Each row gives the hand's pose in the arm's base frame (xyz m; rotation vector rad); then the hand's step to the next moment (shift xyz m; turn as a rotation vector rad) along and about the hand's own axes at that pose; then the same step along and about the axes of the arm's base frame.
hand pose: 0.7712 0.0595 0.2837 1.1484 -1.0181 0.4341
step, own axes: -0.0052 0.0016 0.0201 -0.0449 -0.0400 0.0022
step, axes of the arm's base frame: -0.0126 -0.0164 -0.0025 0.0060 -0.0088 -0.0592
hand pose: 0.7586 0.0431 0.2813 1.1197 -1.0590 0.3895
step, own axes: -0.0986 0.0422 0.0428 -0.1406 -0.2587 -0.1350
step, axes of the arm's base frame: -0.0995 0.0040 -0.0585 0.1848 0.0382 -0.2633
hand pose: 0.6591 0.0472 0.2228 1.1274 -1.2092 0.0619
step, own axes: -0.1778 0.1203 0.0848 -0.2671 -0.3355 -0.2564
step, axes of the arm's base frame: -0.2034 0.0888 -0.0632 0.2611 0.1497 -0.3988
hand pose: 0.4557 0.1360 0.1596 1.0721 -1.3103 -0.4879
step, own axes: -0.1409 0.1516 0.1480 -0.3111 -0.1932 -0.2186
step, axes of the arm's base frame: -0.2135 0.1330 0.0385 0.1770 0.2387 -0.3060
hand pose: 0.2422 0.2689 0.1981 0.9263 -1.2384 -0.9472
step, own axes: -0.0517 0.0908 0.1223 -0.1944 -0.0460 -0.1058
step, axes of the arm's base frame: -0.1191 0.0727 0.0800 0.0855 0.1728 -0.1181
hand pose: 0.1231 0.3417 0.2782 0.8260 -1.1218 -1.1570
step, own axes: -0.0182 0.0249 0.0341 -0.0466 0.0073 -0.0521
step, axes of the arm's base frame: -0.0264 0.0252 0.0280 0.0512 0.0445 -0.0184
